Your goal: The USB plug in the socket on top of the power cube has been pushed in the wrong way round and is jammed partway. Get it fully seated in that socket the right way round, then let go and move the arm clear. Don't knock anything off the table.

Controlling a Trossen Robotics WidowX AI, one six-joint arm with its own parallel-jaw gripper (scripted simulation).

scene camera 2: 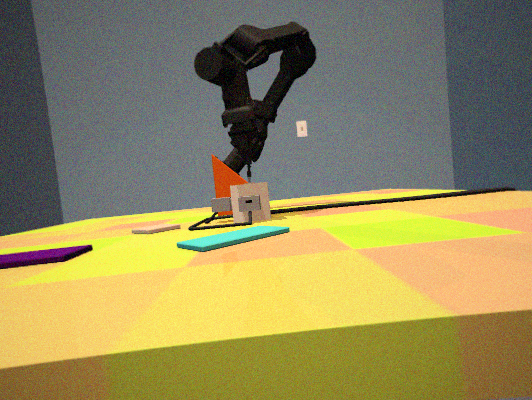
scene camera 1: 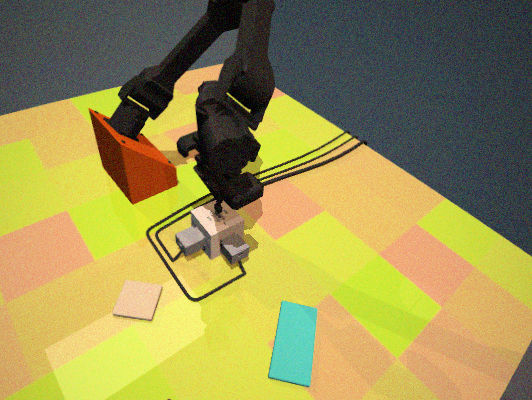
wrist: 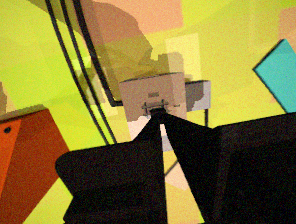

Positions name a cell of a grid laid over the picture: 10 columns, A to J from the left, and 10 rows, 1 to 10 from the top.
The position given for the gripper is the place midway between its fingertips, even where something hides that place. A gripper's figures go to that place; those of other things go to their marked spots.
Scene:
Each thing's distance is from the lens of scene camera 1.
gripper (scene camera 1: E6): 0.65 m
teal slab (scene camera 1: F9): 0.62 m
beige tile (scene camera 1: C8): 0.66 m

